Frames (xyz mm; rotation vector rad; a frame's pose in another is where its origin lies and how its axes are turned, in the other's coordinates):
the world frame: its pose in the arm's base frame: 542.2 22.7 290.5 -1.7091 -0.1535 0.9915
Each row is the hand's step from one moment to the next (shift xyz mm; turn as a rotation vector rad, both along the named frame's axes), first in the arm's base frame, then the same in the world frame.
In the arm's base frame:
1: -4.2 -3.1 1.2 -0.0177 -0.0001 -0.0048
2: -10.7 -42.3 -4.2 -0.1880 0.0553 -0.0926
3: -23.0 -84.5 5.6 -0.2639 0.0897 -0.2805
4: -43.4 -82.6 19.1 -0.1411 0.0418 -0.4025
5: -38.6 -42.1 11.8 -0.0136 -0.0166 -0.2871
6: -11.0 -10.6 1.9 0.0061 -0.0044 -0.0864
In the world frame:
1: -5.0 1.7 0.5 -0.0088 0.0106 0.0121
2: -28.0 24.0 -23.7 -0.0407 0.1252 0.1721
3: -64.4 36.7 -47.0 0.0297 0.2982 0.2580
4: -83.6 32.0 -32.5 0.1471 0.3752 0.1458
5: -54.3 20.6 -5.5 0.1351 0.2540 0.0111
6: -13.9 6.6 -0.5 0.0475 0.0725 -0.0031

